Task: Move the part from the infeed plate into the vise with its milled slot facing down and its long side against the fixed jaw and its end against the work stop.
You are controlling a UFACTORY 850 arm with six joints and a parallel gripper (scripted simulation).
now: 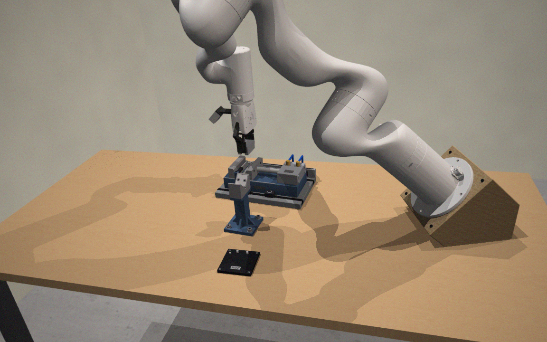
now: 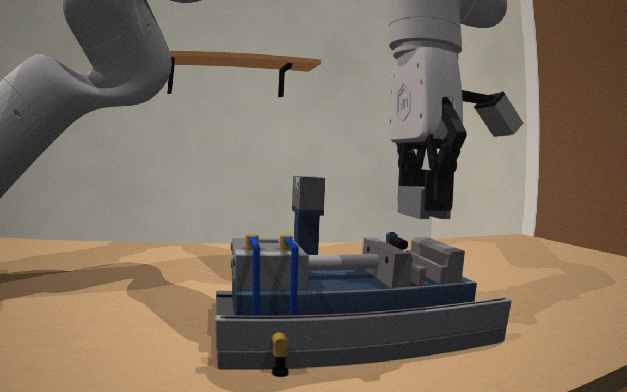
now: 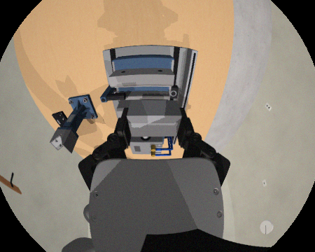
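Now: hand 2 cm above the part. Round my hand: moving jaw 8 cm below, 4 cm behind, 1 cm to the left; then work stop 7 cm to the left, 7 cm below, 1 cm behind; then fixed jaw 8 cm below, 3 cm to the left, 3 cm ahead.
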